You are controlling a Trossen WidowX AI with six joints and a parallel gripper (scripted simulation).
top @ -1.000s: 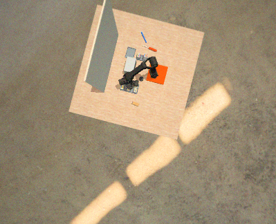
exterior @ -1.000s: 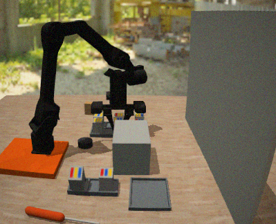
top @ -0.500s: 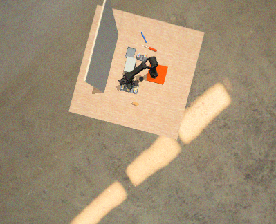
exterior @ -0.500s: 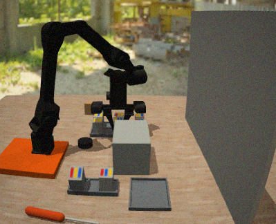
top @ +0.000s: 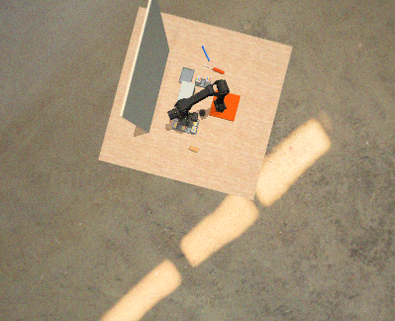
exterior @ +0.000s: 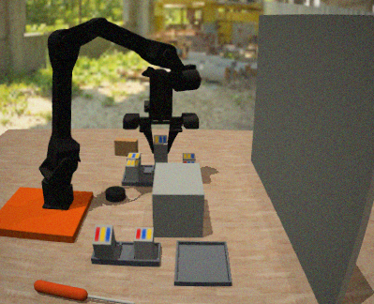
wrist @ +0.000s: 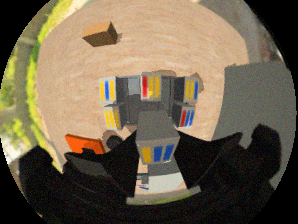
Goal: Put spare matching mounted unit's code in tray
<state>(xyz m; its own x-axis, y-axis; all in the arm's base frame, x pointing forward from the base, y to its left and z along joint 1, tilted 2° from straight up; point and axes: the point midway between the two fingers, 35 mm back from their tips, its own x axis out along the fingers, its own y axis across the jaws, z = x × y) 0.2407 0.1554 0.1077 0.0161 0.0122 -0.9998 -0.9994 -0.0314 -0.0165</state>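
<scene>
Now: gripper tip 8 cm short of the dark tray, 36 cm to the left of it and 8 cm above it. The rest, counted from my gripper tip: brown block (11 cm behind, 21 cm to the left, 6 cm below); then grey mounted unit (4 cm ahead, 18 cm to the right, 3 cm below); then black puck (11 cm behind, 9 cm to the right, 7 cm below).
</scene>
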